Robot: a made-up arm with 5 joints.
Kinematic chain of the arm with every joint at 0, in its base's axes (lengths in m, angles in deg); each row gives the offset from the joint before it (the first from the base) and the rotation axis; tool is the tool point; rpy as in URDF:
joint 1: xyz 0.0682 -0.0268 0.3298 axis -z
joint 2: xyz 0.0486 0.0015 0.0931 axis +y
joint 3: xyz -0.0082 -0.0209 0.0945 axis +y
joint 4: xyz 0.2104 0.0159 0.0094 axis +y
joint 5: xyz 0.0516 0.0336 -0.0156 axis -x
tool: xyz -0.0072 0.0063 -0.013 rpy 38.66 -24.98 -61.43
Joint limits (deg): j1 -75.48..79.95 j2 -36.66..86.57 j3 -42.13..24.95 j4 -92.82..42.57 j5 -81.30..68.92
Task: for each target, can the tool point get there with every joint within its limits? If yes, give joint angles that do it. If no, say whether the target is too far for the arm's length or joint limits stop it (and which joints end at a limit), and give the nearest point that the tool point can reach.
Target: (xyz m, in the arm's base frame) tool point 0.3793 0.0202 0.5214
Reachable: yes | joints -0.66 7.93 -3.02 -45.01 -41.28
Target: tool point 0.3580 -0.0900 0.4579
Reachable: yes | joints 20.91 5.09 17.22 -57.35 -57.54
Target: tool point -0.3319 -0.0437 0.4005
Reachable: no: joint limits stop it (at a limit: joint 1, joint 2, joint 3, joint 4) | nearest point 0.0331 0.0071 0.2389 | short by 0.402 m
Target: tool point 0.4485 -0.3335 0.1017
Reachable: no: too far | nearest point 0.3275 -0.2360 0.2524 | short by 0.216 m
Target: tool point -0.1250 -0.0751 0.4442
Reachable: no: joint limits stop it (at a limit: joint 1, joint 2, joint 3, joint 4) | nearest point 0.0374 0.0037 0.2434 | short by 0.270 m
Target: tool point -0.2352 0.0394 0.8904
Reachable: no: too far | nearest point 0.0278 -0.0061 0.7496 | short by 0.302 m
